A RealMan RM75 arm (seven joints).
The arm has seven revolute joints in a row. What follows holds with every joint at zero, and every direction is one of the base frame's.
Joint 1 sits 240.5 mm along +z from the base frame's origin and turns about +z.
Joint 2 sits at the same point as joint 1 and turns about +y.
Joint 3 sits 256.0 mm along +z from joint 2 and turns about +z.
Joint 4 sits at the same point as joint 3 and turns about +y.
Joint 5 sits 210.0 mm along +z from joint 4 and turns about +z.
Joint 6 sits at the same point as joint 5 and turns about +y.
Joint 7 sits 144.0 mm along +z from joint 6 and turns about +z.
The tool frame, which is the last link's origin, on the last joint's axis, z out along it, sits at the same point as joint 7; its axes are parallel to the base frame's.
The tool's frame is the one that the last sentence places.
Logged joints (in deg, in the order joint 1, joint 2, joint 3, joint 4, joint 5, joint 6, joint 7), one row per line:
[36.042, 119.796, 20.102, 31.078, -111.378, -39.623, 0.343]
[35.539, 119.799, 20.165, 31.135, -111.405, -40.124, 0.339]
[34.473, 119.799, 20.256, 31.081, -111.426, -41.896, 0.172]
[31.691, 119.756, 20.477, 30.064, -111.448, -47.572, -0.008]
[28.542, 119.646, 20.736, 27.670, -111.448, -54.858, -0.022]
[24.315, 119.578, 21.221, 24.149, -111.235, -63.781, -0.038]
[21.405, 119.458, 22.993, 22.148, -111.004, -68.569, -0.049]
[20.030, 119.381, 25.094, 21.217, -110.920, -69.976, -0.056]
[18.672, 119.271, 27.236, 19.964, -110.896, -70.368, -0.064]
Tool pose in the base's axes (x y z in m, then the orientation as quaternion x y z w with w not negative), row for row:
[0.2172, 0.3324, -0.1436, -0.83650, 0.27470, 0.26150, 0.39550]
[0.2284, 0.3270, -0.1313, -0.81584, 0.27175, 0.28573, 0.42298]
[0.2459, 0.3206, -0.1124, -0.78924, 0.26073, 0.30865, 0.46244]
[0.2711, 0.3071, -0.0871, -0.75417, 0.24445, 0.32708, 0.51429]
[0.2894, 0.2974, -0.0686, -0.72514, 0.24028, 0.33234, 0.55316]
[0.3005, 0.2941, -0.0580, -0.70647, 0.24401, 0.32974, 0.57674]
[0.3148, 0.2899, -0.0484, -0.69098, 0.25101, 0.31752, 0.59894]
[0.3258, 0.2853, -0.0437, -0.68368, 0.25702, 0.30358, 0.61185]
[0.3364, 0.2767, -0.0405, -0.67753, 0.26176, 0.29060, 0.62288]
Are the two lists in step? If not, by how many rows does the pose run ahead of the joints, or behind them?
The pose runs 2 rows ahead of the joints: the pose in row i belongs to the joints in row i + 2.
